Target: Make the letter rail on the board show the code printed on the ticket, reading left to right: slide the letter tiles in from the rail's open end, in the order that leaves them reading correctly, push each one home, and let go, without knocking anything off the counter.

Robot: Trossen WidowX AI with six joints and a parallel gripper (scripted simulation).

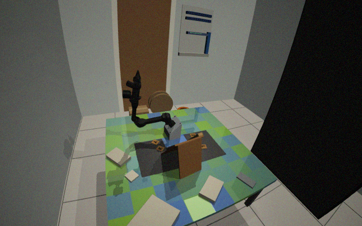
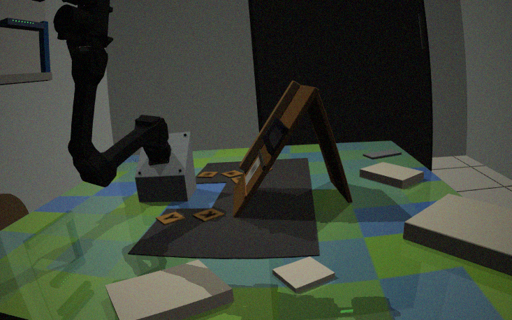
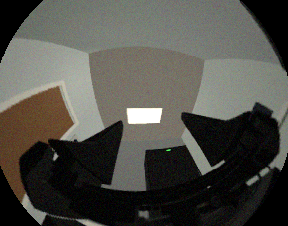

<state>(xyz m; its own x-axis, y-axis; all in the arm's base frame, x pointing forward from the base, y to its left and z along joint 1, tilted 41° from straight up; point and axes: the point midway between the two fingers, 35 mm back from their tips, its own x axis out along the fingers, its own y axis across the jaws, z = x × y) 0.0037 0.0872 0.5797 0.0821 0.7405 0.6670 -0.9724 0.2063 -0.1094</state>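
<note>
The orange letter tile marked l lies 31 cm ahead of my gripper tip, 50 cm to the left of it and 65 cm below it. From my gripper tip the other things lie so: dark mat: 22 cm ahead, 29 cm to the left, 65 cm below; white ticket: 29 cm ahead, 22 cm to the left, 57 cm below; orange letter tile marked f: 21 cm ahead, 49 cm to the left, 65 cm below.
</note>
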